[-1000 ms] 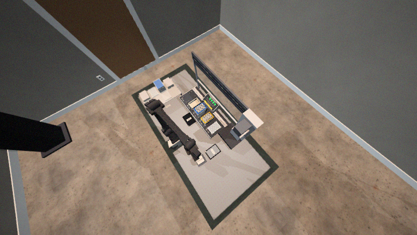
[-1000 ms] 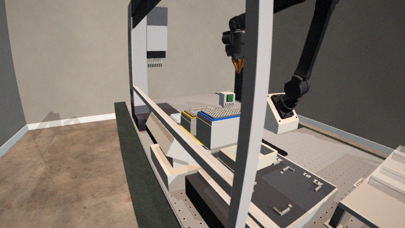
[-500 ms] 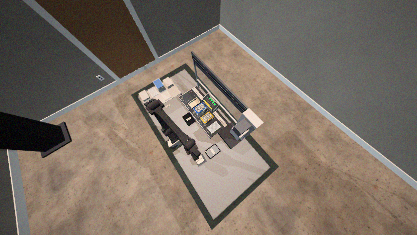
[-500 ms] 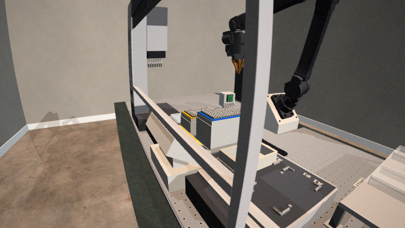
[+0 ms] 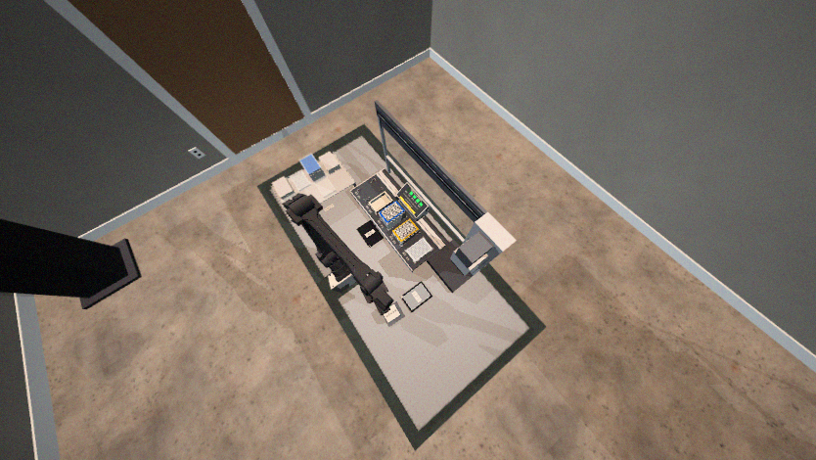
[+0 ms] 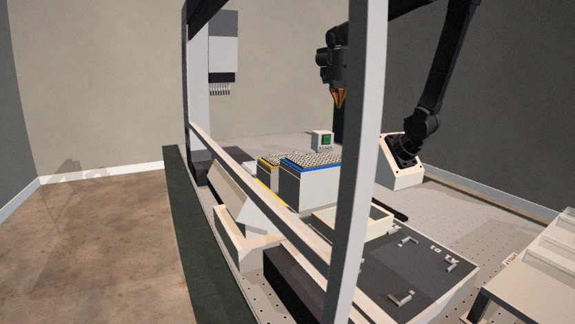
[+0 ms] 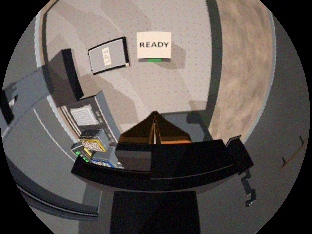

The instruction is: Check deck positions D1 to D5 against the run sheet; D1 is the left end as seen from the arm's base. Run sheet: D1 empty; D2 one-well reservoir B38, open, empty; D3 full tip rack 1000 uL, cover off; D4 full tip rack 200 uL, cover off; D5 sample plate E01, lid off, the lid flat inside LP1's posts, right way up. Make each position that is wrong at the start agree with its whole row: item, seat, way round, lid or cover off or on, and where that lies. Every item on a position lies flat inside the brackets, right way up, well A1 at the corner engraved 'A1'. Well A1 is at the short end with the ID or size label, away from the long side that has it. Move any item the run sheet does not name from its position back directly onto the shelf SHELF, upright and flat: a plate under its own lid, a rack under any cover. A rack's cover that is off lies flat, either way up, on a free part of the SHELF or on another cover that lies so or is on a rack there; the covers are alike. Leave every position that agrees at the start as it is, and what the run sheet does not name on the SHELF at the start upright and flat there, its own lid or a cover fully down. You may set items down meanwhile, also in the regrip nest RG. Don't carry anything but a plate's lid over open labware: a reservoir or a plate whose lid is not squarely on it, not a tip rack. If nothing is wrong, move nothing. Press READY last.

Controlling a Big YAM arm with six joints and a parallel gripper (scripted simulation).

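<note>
The ready button box is 1 cm behind my hand, 8 cm to the right of it and 15 cm below it. Also, from my hand: lid 15 cm ahead, 11 cm to the right, 20 cm below; then white sample plate 31 cm ahead, 8 cm to the left, 16 cm below; then yellow-rimmed tip rack 31 cm ahead, 20 cm to the left, 12 cm below.
</note>
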